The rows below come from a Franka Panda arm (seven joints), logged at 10 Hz.
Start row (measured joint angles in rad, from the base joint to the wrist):
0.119 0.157 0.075 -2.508 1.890 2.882 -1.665
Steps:
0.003 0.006 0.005 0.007 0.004 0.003 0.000
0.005 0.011 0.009 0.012 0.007 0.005 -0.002
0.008 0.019 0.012 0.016 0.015 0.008 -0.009
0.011 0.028 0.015 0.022 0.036 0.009 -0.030
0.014 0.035 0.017 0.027 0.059 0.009 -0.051
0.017 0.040 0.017 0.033 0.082 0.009 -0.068
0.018 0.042 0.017 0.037 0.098 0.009 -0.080
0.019 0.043 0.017 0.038 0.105 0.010 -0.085
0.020 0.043 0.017 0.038 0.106 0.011 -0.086
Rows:
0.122 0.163 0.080 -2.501 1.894 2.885 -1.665
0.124 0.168 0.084 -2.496 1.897 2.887 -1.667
0.127 0.176 0.087 -2.492 1.905 2.890 -1.674
0.130 0.185 0.090 -2.486 1.926 2.891 -1.695
0.133 0.192 0.092 -2.481 1.949 2.891 -1.716
0.136 0.197 0.092 -2.475 1.972 2.891 -1.733
0.137 0.199 0.092 -2.471 1.988 2.891 -1.745
0.138 0.200 0.092 -2.470 1.995 2.892 -1.750
0.139 0.200 0.092 -2.470 1.996 2.893 -1.751

